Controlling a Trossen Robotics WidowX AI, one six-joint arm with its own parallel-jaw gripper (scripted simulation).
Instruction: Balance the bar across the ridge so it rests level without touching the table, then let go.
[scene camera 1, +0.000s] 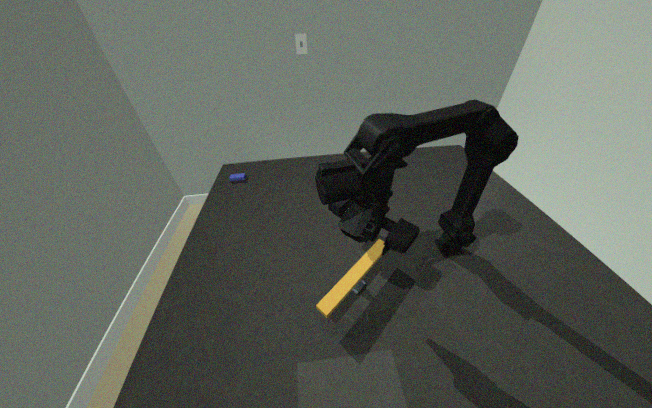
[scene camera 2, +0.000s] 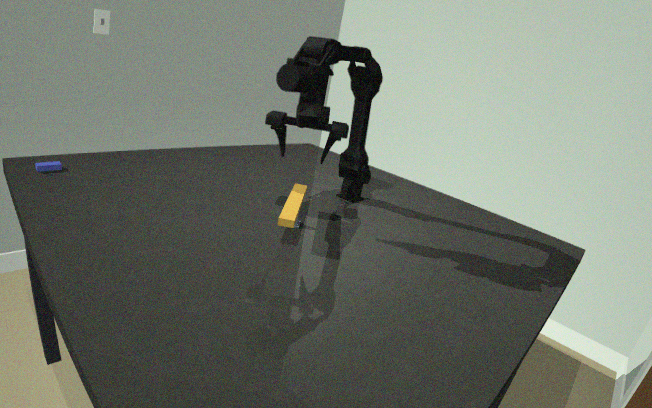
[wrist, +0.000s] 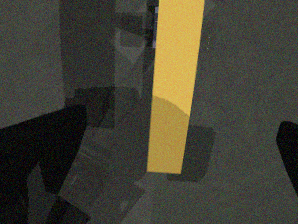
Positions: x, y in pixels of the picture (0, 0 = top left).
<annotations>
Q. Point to the gripper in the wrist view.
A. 185, 123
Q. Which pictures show the gripper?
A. Scene camera 1, scene camera 2 and the wrist view: all of them.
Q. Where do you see the gripper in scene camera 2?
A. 301, 160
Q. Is the gripper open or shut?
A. Open.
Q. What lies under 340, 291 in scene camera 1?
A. A yellow bar.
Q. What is the gripper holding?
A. Nothing.
</annotations>
